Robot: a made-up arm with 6 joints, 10 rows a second.
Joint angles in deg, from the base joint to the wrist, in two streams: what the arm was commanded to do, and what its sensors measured. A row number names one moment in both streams.
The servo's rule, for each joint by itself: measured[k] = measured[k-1] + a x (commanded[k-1-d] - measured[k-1]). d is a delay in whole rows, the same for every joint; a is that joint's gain. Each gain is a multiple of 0.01, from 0.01 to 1. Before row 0 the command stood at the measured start. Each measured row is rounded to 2 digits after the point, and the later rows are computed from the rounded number. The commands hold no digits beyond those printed.
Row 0, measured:
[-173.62, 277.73, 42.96, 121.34, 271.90, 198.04]
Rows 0 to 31, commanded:
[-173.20, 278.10, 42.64, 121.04, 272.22, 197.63]
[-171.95, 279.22, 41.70, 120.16, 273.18, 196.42]
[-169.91, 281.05, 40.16, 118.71, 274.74, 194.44]
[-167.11, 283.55, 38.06, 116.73, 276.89, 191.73]
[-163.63, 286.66, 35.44, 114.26, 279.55, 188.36]
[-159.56, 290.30, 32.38, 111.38, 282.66, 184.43]
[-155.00, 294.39, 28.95, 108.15, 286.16, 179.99]
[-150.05, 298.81, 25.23, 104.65, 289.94, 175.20]
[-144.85, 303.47, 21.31, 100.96, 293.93, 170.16]
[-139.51, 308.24, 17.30, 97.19, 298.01, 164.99]
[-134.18, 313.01, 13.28, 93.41, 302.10, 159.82]
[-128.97, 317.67, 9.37, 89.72, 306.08, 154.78]
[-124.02, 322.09, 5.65, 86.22, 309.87, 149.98]
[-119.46, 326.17, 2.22, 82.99, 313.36, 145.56]
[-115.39, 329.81, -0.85, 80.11, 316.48, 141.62]
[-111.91, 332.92, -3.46, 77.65, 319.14, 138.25]
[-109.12, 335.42, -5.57, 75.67, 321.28, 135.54]
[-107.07, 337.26, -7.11, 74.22, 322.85, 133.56]
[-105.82, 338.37, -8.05, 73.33, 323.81, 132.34]
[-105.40, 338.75, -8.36, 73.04, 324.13, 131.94]
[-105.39, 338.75, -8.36, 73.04, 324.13, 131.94]
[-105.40, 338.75, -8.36, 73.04, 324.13, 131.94]
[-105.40, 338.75, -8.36, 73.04, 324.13, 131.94]
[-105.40, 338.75, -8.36, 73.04, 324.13, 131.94]
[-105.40, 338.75, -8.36, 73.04, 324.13, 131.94]
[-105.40, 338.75, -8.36, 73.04, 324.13, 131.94]
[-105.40, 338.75, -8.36, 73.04, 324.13, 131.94]
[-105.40, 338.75, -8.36, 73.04, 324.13, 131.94]
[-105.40, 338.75, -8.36, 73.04, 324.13, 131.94]
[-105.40, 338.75, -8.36, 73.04, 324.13, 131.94]
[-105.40, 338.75, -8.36, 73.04, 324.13, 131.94]
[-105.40, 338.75, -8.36, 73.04, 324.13, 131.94]
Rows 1 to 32, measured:
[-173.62, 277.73, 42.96, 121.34, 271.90, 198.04]
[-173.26, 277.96, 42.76, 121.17, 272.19, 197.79]
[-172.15, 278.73, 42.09, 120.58, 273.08, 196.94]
[-170.25, 280.15, 40.87, 119.50, 274.57, 195.39]
[-167.58, 282.22, 39.10, 117.89, 276.66, 193.12]
[-164.22, 284.93, 36.79, 115.78, 279.26, 190.17]
[-160.26, 288.21, 34.01, 113.23, 282.32, 186.61]
[-155.79, 291.98, 30.82, 110.28, 285.78, 182.51]
[-150.91, 296.15, 27.30, 107.01, 289.52, 177.98]
[-145.76, 300.62, 23.53, 103.50, 293.49, 173.13]
[-140.45, 305.27, 19.61, 99.84, 297.56, 168.08]
[-135.12, 309.99, 15.62, 96.11, 301.65, 162.96]
[-129.89, 314.67, 11.68, 92.40, 305.64, 157.89]
[-124.90, 319.20, 7.88, 88.82, 309.45, 152.99]
[-120.28, 323.45, 4.31, 85.44, 312.97, 148.38]
[-116.12, 327.33, 1.06, 82.35, 316.13, 144.19]
[-112.54, 330.74, -1.79, 79.62, 318.84, 140.51]
[-109.63, 333.59, -4.17, 77.33, 321.04, 137.43]
[-107.45, 335.83, -6.02, 75.53, 322.67, 135.03]
[-106.06, 337.38, -7.30, 74.25, 323.70, 133.36]
[-105.50, 338.22, -7.97, 73.55, 324.09, 132.48]
[-105.41, 338.54, -8.22, 73.25, 324.13, 132.15]
[-105.40, 338.67, -8.31, 73.13, 324.13, 132.02]
[-105.40, 338.72, -8.34, 73.08, 324.13, 131.97]
[-105.40, 338.74, -8.35, 73.06, 324.13, 131.95]
[-105.40, 338.75, -8.36, 73.05, 324.13, 131.94]
[-105.40, 338.75, -8.36, 73.04, 324.13, 131.94]
[-105.40, 338.75, -8.36, 73.04, 324.13, 131.94]
[-105.40, 338.75, -8.36, 73.04, 324.13, 131.94]
[-105.40, 338.75, -8.36, 73.04, 324.13, 131.94]
[-105.40, 338.75, -8.36, 73.04, 324.13, 131.94]
[-105.40, 338.75, -8.36, 73.04, 324.13, 131.94]
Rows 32 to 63, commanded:
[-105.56, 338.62, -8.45, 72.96, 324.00, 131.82]
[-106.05, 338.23, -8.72, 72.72, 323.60, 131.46]
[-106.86, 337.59, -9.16, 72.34, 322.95, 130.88]
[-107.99, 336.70, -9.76, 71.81, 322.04, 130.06]
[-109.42, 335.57, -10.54, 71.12, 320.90, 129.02]
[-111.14, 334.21, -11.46, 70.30, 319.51, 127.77]
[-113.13, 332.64, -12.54, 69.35, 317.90, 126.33]
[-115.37, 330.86, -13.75, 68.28, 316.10, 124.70]
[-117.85, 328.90, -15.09, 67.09, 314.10, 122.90]
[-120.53, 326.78, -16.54, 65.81, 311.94, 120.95]
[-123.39, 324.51, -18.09, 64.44, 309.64, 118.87]
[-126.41, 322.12, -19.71, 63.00, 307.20, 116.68]
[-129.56, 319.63, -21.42, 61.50, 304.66, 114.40]
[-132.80, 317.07, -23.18, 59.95, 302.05, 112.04]
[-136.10, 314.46, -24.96, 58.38, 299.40, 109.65]
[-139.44, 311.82, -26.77, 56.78, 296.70, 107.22]
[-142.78, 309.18, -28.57, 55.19, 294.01, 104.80]
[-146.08, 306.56, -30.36, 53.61, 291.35, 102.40]
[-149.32, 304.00, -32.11, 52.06, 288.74, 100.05]
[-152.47, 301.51, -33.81, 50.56, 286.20, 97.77]
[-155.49, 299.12, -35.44, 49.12, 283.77, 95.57]
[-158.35, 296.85, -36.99, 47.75, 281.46, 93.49]
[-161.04, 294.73, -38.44, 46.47, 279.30, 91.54]
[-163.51, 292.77, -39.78, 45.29, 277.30, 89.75]
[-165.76, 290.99, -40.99, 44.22, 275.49, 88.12]
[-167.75, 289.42, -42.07, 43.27, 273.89, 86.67]
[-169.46, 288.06, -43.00, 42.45, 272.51, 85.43]
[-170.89, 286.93, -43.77, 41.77, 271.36, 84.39]
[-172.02, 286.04, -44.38, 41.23, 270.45, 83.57]
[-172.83, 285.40, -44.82, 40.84, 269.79, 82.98]
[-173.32, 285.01, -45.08, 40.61, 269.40, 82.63]
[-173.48, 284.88, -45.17, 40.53, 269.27, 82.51]
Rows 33 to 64, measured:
[-105.40, 338.75, -8.36, 73.04, 324.13, 131.94]
[-105.54, 338.67, -8.42, 72.99, 324.01, 131.87]
[-105.97, 338.40, -8.61, 72.83, 323.64, 131.62]
[-106.73, 337.91, -8.96, 72.55, 323.02, 131.16]
[-107.80, 337.17, -9.46, 72.12, 322.14, 130.48]
[-109.18, 336.19, -10.14, 71.54, 321.02, 129.57]
[-110.85, 334.98, -10.97, 70.82, 319.66, 128.45]
[-112.79, 333.55, -11.96, 69.97, 318.08, 127.14]
[-114.98, 331.91, -13.09, 68.99, 316.30, 125.63]
[-117.42, 330.07, -14.35, 67.89, 314.32, 123.94]
[-120.06, 328.06, -15.73, 66.68, 312.18, 122.09]
[-122.89, 325.89, -17.22, 65.38, 309.89, 120.09]
[-125.88, 323.59, -18.79, 64.00, 307.47, 117.98]
[-129.01, 321.17, -20.45, 62.55, 304.94, 115.76]
[-132.23, 318.67, -22.17, 61.04, 302.34, 113.45]
[-135.52, 316.10, -23.93, 59.50, 299.69, 111.09]
[-138.85, 313.49, -25.72, 57.92, 297.00, 108.69]
[-142.19, 310.86, -27.52, 56.34, 294.31, 106.28]
[-145.50, 308.24, -29.31, 54.76, 291.65, 103.87]
[-148.75, 305.65, -31.07, 53.19, 289.03, 101.50]
[-151.91, 303.12, -32.80, 51.66, 286.48, 99.19]
[-154.95, 300.68, -34.46, 50.19, 284.04, 96.95]
[-157.84, 298.34, -36.05, 48.77, 281.72, 94.80]
[-160.56, 296.14, -37.56, 47.44, 279.54, 92.78]
[-163.07, 294.08, -38.96, 46.19, 277.52, 90.90]
[-165.36, 292.20, -40.24, 45.05, 275.69, 89.18]
[-167.39, 290.50, -41.39, 44.02, 274.07, 87.62]
[-169.15, 289.01, -42.40, 43.11, 272.67, 86.26]
[-170.63, 287.74, -43.26, 42.33, 271.49, 85.10]
[-171.81, 286.70, -43.97, 41.69, 270.55, 84.15]
[-172.68, 285.91, -44.51, 41.20, 269.87, 83.42]
[-173.22, 285.36, -44.87, 40.86, 269.45, 82.93]

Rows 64 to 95, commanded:
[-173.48, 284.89, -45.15, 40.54, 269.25, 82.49]
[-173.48, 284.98, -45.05, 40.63, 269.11, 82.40]
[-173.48, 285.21, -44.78, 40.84, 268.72, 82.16]
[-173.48, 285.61, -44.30, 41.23, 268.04, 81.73]
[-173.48, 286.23, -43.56, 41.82, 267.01, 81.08]
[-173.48, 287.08, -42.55, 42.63, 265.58, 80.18]
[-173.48, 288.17, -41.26, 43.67, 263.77, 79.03]
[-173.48, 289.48, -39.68, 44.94, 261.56, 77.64]
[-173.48, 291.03, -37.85, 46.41, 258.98, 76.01]
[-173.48, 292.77, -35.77, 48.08, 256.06, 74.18]
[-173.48, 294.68, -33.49, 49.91, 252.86, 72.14]
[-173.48, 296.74, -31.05, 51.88, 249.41, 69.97]
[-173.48, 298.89, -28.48, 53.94, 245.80, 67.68]
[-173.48, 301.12, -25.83, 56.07, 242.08, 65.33]
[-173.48, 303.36, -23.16, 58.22, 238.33, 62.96]
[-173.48, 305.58, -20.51, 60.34, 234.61, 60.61]
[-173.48, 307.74, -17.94, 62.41, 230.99, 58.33]
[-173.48, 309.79, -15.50, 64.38, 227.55, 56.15]
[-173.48, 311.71, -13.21, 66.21, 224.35, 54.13]
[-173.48, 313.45, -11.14, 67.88, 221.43, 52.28]
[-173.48, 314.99, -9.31, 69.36, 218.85, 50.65]
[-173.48, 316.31, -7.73, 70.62, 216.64, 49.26]
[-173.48, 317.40, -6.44, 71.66, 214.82, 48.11]
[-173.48, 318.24, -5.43, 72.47, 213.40, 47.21]
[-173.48, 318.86, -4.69, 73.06, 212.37, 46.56]
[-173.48, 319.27, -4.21, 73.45, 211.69, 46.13]
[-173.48, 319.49, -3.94, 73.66, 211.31, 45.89]
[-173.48, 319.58, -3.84, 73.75, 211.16, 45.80]
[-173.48, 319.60, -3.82, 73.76, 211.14, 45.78]
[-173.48, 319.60, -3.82, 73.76, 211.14, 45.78]
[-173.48, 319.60, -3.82, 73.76, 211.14, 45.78]
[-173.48, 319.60, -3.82, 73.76, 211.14, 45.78]
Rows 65 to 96, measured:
[-173.44, 285.07, -45.06, 40.67, 269.29, 82.67]
[-173.47, 284.96, -45.12, 40.59, 269.25, 82.56]
[-173.48, 284.97, -45.08, 40.61, 269.12, 82.46]
[-173.48, 285.12, -44.89, 40.74, 268.76, 82.27]
[-173.48, 285.42, -44.52, 41.02, 268.11, 81.94]
[-173.48, 285.91, -43.92, 41.48, 267.12, 81.41]
[-173.48, 286.62, -43.06, 42.15, 265.73, 80.65]
[-173.48, 287.57, -41.93, 43.03, 263.97, 79.65]
[-173.48, 288.74, -40.51, 44.14, 261.80, 78.40]
[-173.48, 290.14, -38.83, 45.46, 259.26, 76.92]
[-173.48, 291.74, -36.90, 46.98, 256.38, 75.22]
[-173.48, 293.53, -34.75, 48.68, 253.21, 73.31]
[-173.48, 295.49, -32.42, 50.54, 249.79, 71.24]
[-173.48, 297.56, -29.94, 52.51, 246.20, 69.03]
[-173.48, 299.73, -27.35, 54.57, 242.49, 66.74]
[-173.48, 301.94, -24.71, 56.69, 238.75, 64.40]
[-173.48, 304.16, -22.06, 58.81, 235.02, 62.05]
[-173.48, 306.34, -19.46, 60.90, 231.39, 59.74]
[-173.48, 308.44, -16.97, 62.92, 227.93, 57.51]
[-173.48, 310.43, -14.60, 64.83, 224.71, 55.41]
[-173.48, 312.27, -12.42, 66.60, 221.76, 53.47]
[-173.48, 313.93, -10.46, 68.20, 219.14, 51.72]
[-173.48, 315.38, -8.74, 69.60, 216.89, 50.19]
[-173.48, 316.61, -7.29, 70.79, 215.03, 48.90]
[-173.48, 317.60, -6.12, 71.76, 213.56, 47.85]
[-173.48, 318.37, -5.22, 72.51, 212.49, 47.05]
[-173.48, 318.92, -4.58, 73.06, 211.77, 46.48]
[-173.48, 319.27, -4.18, 73.41, 211.36, 46.11]
[-173.48, 319.46, -3.97, 73.61, 211.18, 45.92]
[-173.48, 319.55, -3.88, 73.70, 211.14, 45.83]
[-173.48, 319.58, -3.84, 73.73, 211.14, 45.80]
[-173.48, 319.59, -3.83, 73.75, 211.14, 45.79]

